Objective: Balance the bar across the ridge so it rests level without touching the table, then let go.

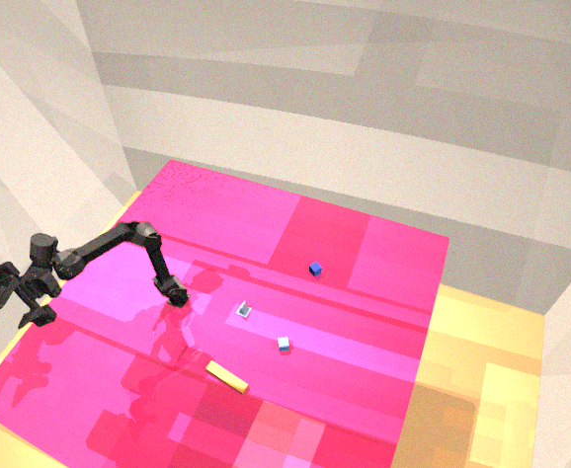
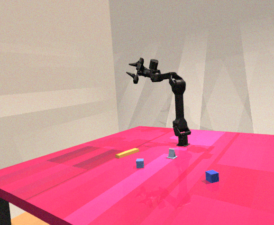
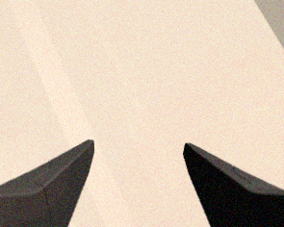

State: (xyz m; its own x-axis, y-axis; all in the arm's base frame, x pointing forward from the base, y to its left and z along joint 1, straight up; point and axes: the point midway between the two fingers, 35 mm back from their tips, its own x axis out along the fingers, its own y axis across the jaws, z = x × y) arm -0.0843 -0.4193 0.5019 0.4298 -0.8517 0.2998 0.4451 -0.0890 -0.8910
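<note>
The yellow bar lies 370 mm ahead of my gripper tip, 250 mm to the left of it and 500 mm below it. The rest, counted from my gripper tip: dark blue cube (480 mm ahead, 740 mm to the left, 500 mm below); light blue cube (490 mm ahead, 420 mm to the left, 500 mm below).
</note>
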